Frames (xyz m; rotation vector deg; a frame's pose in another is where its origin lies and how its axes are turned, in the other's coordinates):
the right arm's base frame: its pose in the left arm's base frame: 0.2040 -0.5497 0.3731 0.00 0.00 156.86
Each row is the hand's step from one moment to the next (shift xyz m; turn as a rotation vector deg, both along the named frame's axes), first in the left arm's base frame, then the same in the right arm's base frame.
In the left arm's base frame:
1: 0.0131 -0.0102 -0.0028 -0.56 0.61 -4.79
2: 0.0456 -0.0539 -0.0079 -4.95 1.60 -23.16
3: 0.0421 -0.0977 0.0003 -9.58 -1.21 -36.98
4: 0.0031 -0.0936 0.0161 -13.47 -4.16 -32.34
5: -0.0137 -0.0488 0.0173 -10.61 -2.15 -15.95
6: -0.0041 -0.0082 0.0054 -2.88 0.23 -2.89
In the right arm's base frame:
1: -0.0161 0.0042 -0.0028 0.75 -0.34 -4.79
2: -0.0631 0.0316 -0.0079 5.18 0.47 -23.16
3: -0.0771 0.0733 0.0003 8.33 4.88 -36.98
4: -0.0396 0.0849 0.0161 10.75 9.12 -32.34
5: -0.0066 0.0503 0.0173 8.91 6.15 -15.95
6: 0.0005 0.0092 0.0054 2.74 0.92 -2.89

